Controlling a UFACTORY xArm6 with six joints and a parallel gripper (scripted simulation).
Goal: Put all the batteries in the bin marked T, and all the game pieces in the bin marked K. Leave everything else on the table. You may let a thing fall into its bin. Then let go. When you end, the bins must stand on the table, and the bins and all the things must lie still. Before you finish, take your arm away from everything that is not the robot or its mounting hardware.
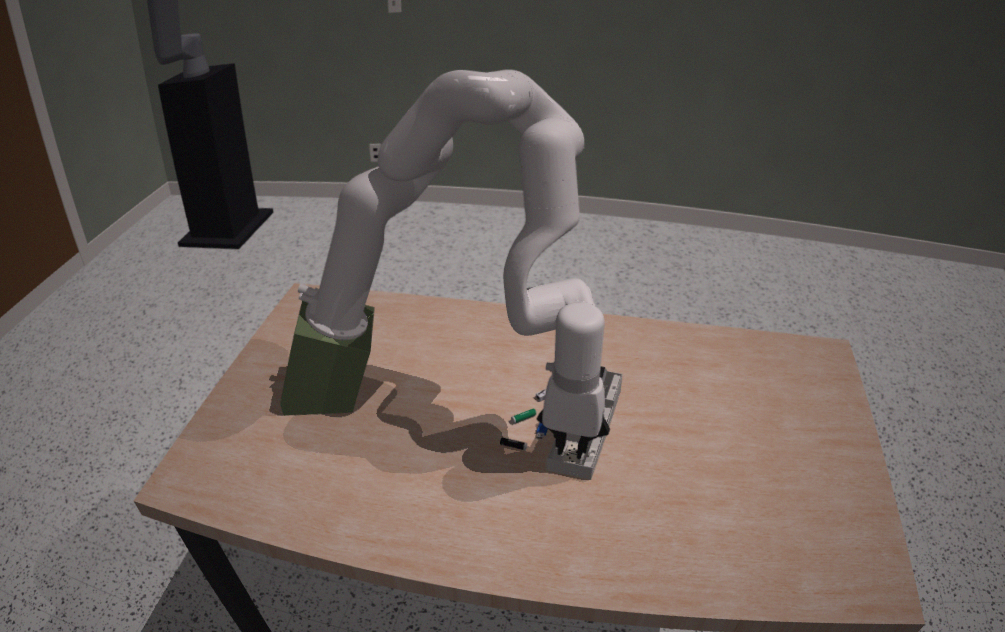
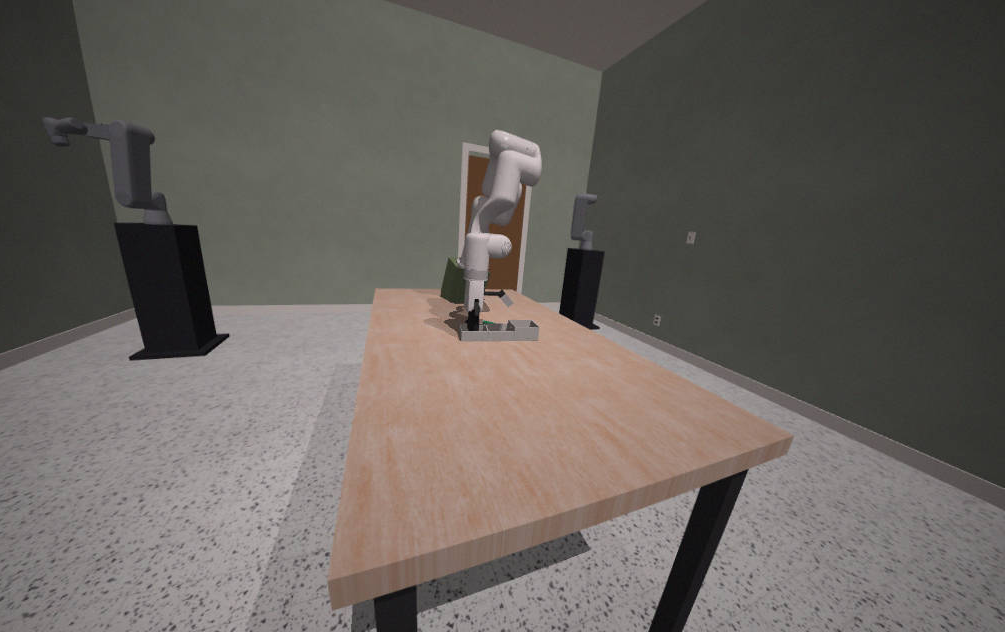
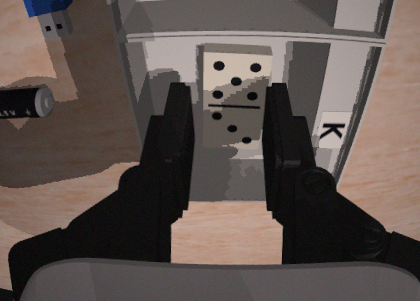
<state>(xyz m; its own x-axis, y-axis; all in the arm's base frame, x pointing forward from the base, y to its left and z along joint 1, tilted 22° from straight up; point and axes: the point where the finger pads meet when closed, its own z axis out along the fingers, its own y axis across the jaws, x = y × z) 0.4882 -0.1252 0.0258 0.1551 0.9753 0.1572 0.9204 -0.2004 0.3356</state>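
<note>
My hand is 30 mm above the white domino. Also, from my hand: bin (80 mm to the left, 20 mm ahead, 10 mm below); then black battery (110 mm behind, 30 mm below, 20 mm to the left); then blue item (60 mm to the left, 60 mm behind, 30 mm below).
</note>
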